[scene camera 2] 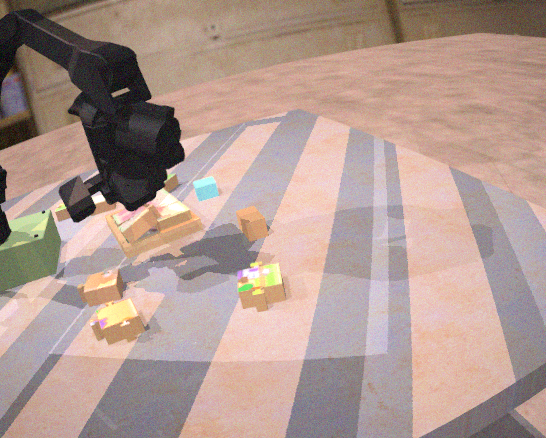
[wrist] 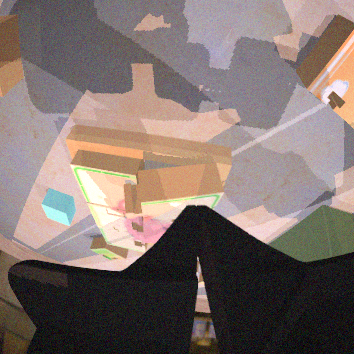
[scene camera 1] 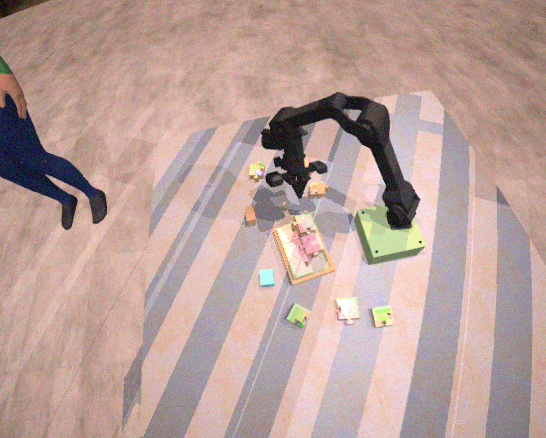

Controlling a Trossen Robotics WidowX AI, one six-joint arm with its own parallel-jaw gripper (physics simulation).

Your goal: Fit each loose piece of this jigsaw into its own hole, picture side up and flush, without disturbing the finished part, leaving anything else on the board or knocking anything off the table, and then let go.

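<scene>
My gripper (scene camera 1: pixel 300 195) (wrist: pixel 194 214) is shut and empty, in the air past the far end of the framed board (scene camera 1: pixel 313 277) (scene camera 2: pixel 167 238) (wrist: pixel 150 142). On the board, a white and pink piece (scene camera 1: pixel 305 224) (scene camera 2: pixel 141 225) (wrist: pixel 175 183) at the far right corner sits raised and tilted. Beyond the board lie an orange piece (scene camera 1: pixel 317 189) (scene camera 2: pixel 102 286), a yellow-orange piece (scene camera 2: pixel 120 317) and a green and purple piece (scene camera 1: pixel 257 171) (scene camera 2: pixel 261 282). On the near side lie a green piece (scene camera 1: pixel 298 315), a white piece (scene camera 1: pixel 347 308) and a yellow-green piece (scene camera 1: pixel 382 316). The fingertips are hidden in scene camera 2.
A plain orange block (scene camera 1: pixel 250 215) (scene camera 2: pixel 252 223) stands left of the board's far end. A cyan block (scene camera 1: pixel 267 277) (scene camera 2: pixel 206 188) (wrist: pixel 59 206) stands left of the board. The arm's green base (scene camera 1: pixel 395 245) (scene camera 2: pixel 30 255) (wrist: pixel 320 232) is to the right. A person stands at the left in scene camera 1.
</scene>
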